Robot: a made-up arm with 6 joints.
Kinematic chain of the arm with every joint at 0, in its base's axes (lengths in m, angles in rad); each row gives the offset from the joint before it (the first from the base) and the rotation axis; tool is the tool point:
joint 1: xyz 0 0 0.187 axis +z
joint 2: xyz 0 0 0 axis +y
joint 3: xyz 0 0 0.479 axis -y
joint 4: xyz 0 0 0 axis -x
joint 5: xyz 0.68 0 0 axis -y
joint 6: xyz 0 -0.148 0 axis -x
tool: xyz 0 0 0
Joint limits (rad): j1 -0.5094..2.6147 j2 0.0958..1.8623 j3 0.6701..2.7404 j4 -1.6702..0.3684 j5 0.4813..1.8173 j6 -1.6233..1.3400
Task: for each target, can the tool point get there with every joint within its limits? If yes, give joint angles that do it. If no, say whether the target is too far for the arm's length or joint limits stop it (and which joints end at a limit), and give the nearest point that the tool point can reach.
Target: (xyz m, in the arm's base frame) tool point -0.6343 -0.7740 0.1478
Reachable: no: joint limits stop it (at a limit: joint 2, joint 3, joint 4) | nearest point -0.3763 -0.4591 0.9412 | short by 0.892 m
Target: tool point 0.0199 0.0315 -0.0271
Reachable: no: joint limits stop it (at a limit: joint 2, joint 3) | nearest point 0.3058 0.4841 -0.6372 | short by 0.812 m
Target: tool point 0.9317 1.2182 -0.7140
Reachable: no: too far | nearest point 0.6234 0.8151 -0.3536 | short by 0.622 m
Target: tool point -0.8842 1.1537 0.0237
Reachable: no: too far | nearest point -0.7102 0.9267 0.0558 | short by 0.288 m
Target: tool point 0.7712 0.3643 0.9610
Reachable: yes | joints 0.5182 1.0659 2.1577 -1.1120 1.3571 0.5462
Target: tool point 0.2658 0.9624 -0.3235
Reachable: yes | joints 1.4377 1.6996 1.0684 -0.4107 0.9825 0.0219
